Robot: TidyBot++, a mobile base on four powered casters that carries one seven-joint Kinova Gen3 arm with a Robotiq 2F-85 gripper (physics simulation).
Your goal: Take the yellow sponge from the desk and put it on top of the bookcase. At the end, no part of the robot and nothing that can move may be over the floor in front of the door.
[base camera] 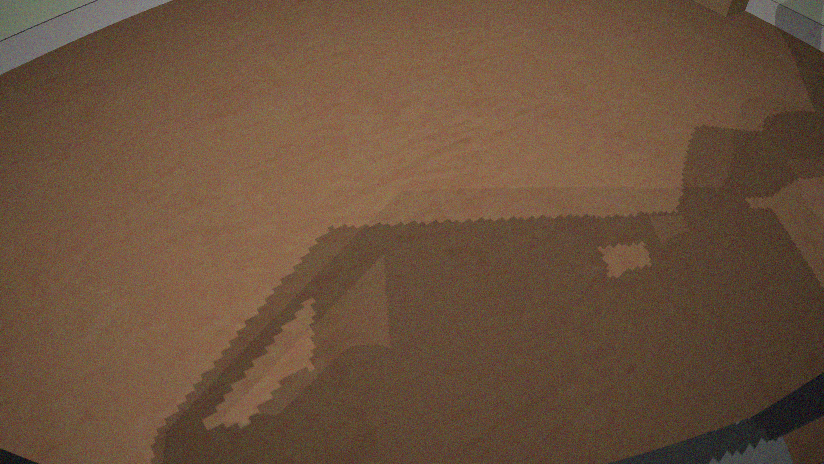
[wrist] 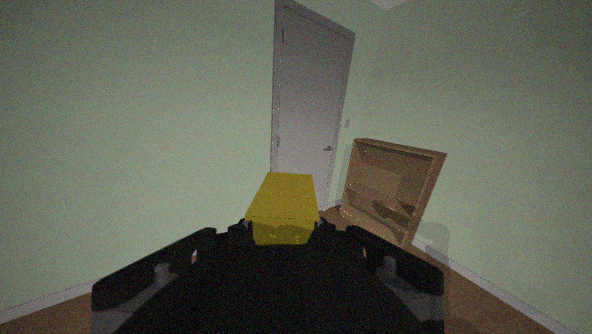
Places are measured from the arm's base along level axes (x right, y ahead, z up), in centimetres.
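Where they show: gripper, between the fingertips: (wrist: 283, 222).
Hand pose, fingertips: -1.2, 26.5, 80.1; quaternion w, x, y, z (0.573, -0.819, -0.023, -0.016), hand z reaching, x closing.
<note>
After its pixels a point has its place, as x, y, z.
The yellow sponge (wrist: 290, 195) @(-0.7, 27.7, 82.6) is held between the fingertips of my gripper (wrist: 283, 222) @(-1.2, 26.5, 80.1), which is shut on it at the middle of the wrist view. The sponge sticks out beyond the fingers. The wooden bookcase (wrist: 400, 146) @(111.9, 168.5, 66.3) stands against the wall to the right of the sponge, some distance off, and looks tilted in this view. Its top is seen nearly edge-on. The grey door (wrist: 312, 100) @(20.5, 187.0, 103.1) is behind and above the sponge, left of the bookcase. The floor in front of the door is mostly hidden behind the sponge and gripper. The desk does not show in these views.
Green walls (wrist: 150, 100) @(-88.2, 123.9, 90.3) meet behind the bookcase, with a white baseboard (wrist: 475, 280) @(170.6, 108.4, -36.7) along the right wall. In the base camera view, dark shadows lie across the brown floor (base camera: 288, 115) @(-12.0, 64.2, -39.7), a baseboard (base camera: 74, 31) @(-87.4, 122.8, -37.1) crosses the top left, and a wooden edge (base camera: 713, 4) @(116.3, 139.1, -37.4) shows at the top right.
</note>
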